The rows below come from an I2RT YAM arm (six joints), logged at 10 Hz.
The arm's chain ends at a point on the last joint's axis. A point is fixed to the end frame.
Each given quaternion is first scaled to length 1.
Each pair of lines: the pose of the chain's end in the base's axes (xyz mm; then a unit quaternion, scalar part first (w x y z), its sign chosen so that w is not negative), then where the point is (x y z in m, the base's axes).
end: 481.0, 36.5, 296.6, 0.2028, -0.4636, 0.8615, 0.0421
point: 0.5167 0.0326 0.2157
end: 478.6, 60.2, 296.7, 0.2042, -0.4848, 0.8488, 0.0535
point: 0.5144 0.0593 0.2158
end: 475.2, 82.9, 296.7, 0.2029, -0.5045, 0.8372, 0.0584
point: 0.5109 0.0837 0.2158
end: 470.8, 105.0, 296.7, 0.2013, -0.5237, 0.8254, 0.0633
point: 0.5064 0.1075 0.2157
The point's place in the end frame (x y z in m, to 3 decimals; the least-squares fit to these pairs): 0.017 -0.022 0.084
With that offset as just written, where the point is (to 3 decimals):
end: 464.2, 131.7, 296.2, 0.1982, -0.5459, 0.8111, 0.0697
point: 0.499 0.136 0.215
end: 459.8, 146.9, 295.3, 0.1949, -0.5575, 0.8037, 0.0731
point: 0.494 0.152 0.214
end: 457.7, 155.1, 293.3, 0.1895, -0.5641, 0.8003, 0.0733
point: 0.492 0.160 0.212
